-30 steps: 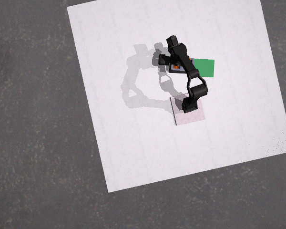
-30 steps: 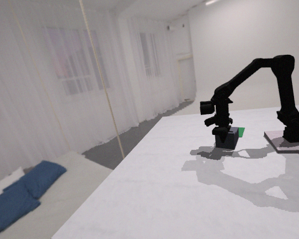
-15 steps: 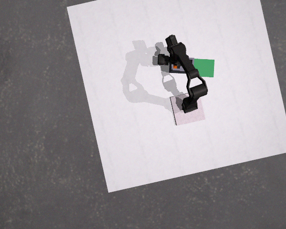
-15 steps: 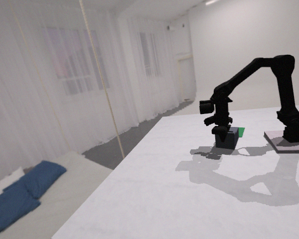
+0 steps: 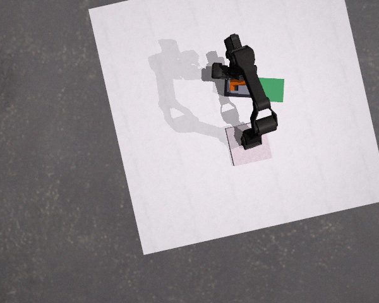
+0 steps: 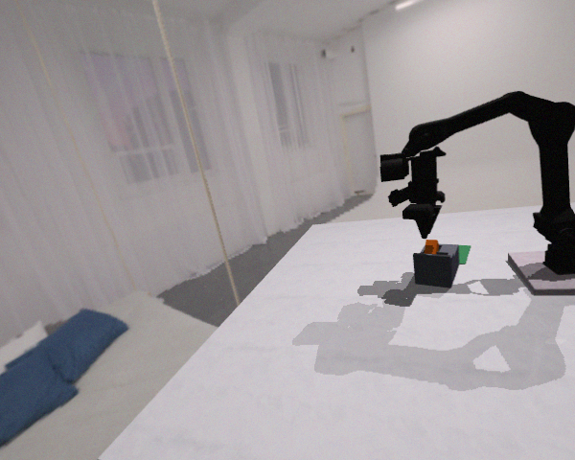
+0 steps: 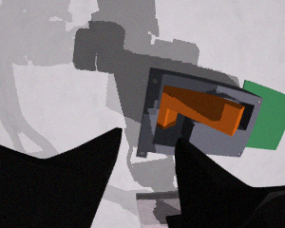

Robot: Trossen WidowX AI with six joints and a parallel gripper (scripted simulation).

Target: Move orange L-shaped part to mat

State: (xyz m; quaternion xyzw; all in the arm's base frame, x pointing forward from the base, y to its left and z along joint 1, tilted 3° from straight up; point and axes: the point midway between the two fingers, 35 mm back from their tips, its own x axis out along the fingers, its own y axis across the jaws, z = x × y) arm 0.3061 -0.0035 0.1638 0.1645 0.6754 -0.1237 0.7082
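Now: the orange L-shaped part 30 mm behind my gripper tip, 40 mm to the right of it and 100 mm below it.
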